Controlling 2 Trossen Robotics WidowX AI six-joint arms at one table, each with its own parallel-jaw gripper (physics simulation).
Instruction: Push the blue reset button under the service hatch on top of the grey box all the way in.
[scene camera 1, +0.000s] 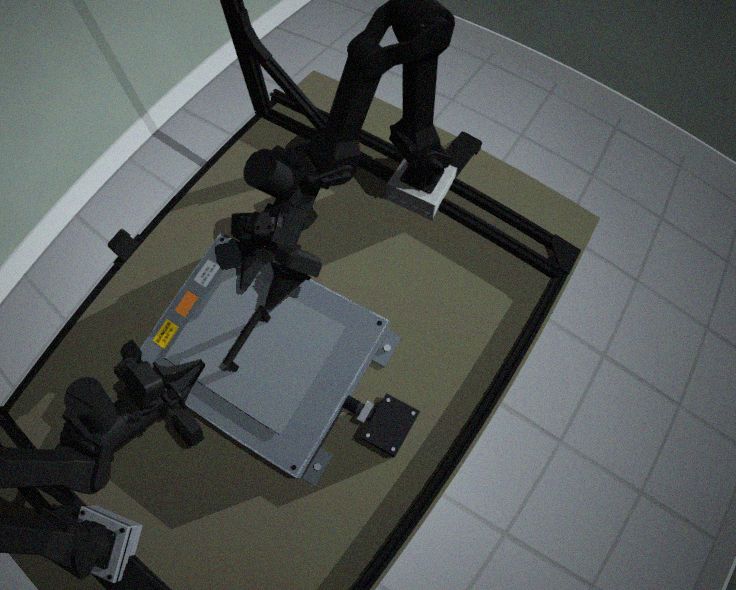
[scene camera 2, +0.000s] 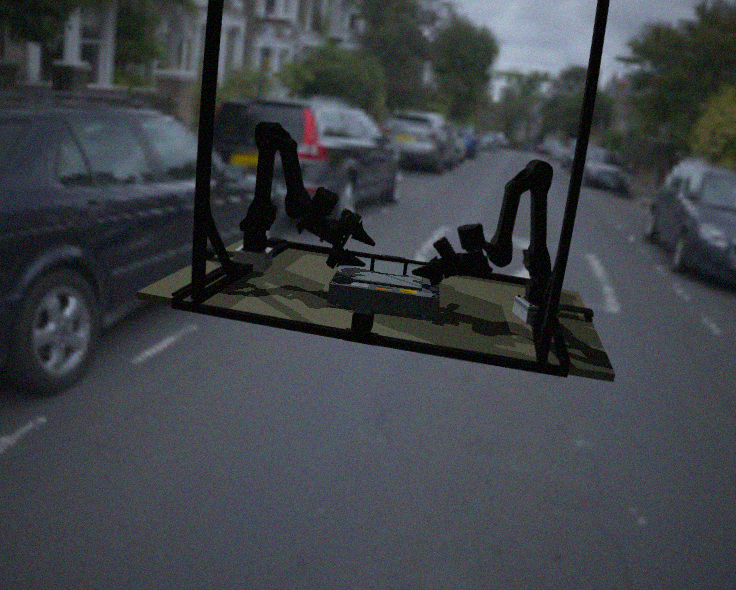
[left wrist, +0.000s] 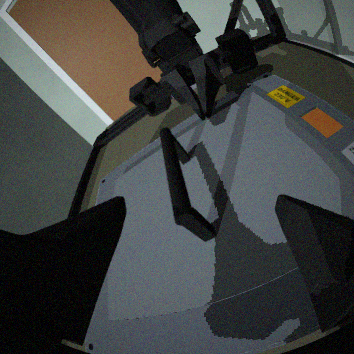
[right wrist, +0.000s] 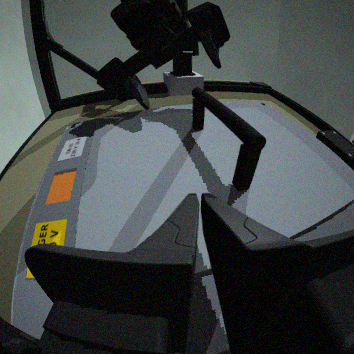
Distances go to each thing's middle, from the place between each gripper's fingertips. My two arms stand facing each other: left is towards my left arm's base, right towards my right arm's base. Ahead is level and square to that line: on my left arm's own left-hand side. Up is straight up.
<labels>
The service hatch (scene camera 1: 262, 361) is 3 cm ahead of my left hand, 5 cm to the right of it and 3 cm below it.
My right gripper is now 8 cm to the right of the service hatch, 3 cm short of it and 1 cm above it.
</labels>
